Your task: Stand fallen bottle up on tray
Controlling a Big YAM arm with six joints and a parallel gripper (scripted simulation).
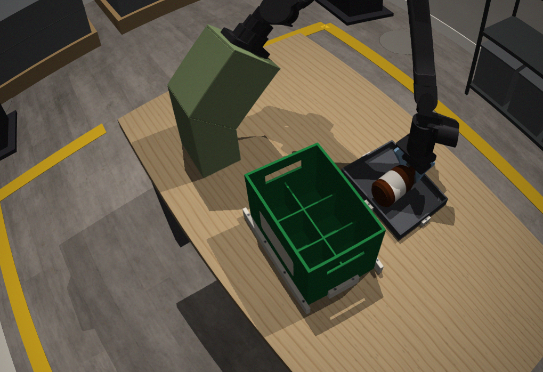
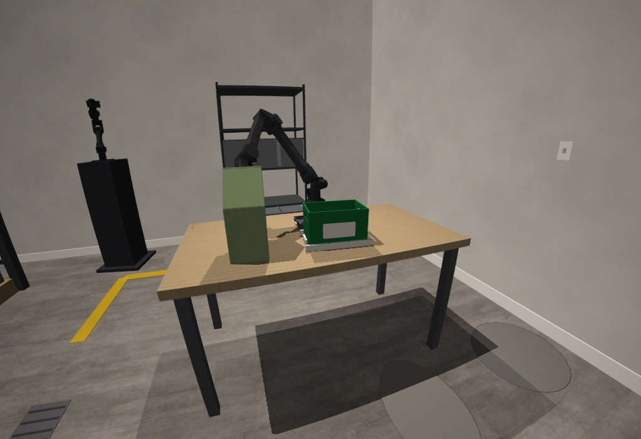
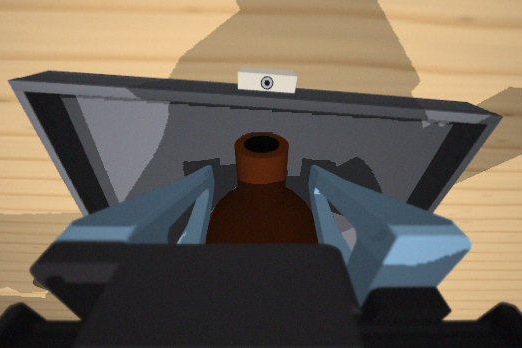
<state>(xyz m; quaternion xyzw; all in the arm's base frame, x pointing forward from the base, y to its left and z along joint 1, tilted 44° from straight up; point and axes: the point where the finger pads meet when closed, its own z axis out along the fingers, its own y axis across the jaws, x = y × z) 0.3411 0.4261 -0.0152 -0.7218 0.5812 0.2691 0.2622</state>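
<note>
Now: hand 5 cm to the left of the brown bottle and 1 cm short of it. From my hand the other things lie so: dark grey tray (5 cm to the right, 3 cm below); green crate (33 cm to the right, 5 cm above, 4 cm ahead).
</note>
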